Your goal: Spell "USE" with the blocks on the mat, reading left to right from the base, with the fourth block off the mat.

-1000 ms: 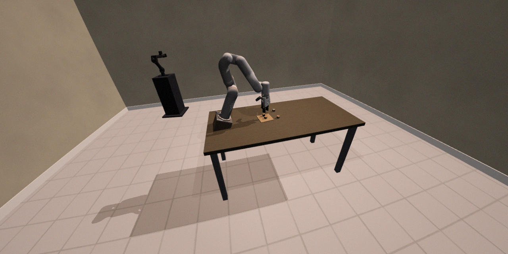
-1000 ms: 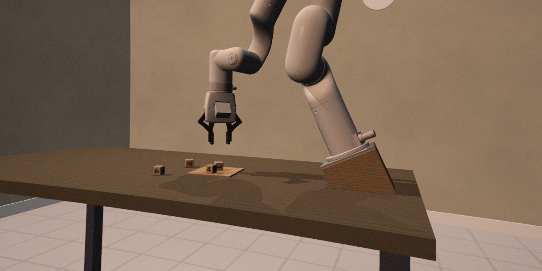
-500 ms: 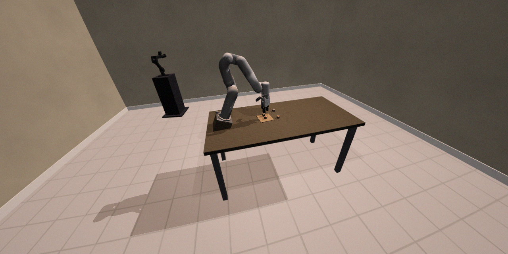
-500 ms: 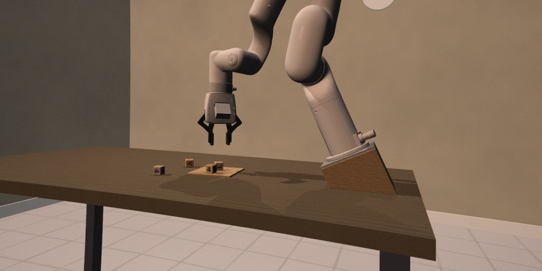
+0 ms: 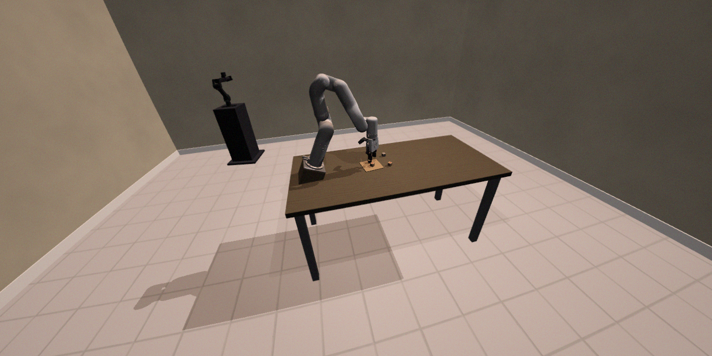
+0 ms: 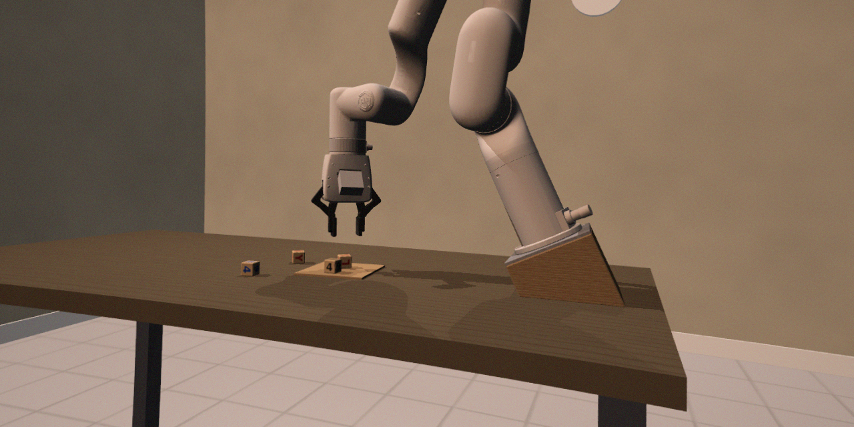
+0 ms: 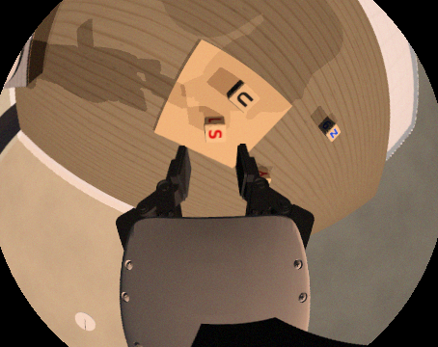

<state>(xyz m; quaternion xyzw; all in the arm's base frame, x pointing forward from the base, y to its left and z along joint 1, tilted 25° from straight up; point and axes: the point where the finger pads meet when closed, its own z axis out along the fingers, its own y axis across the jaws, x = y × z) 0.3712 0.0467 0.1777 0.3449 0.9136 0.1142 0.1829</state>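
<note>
Now: hand 90 mm above the tan mat and 20 mm to the right of it.
</note>
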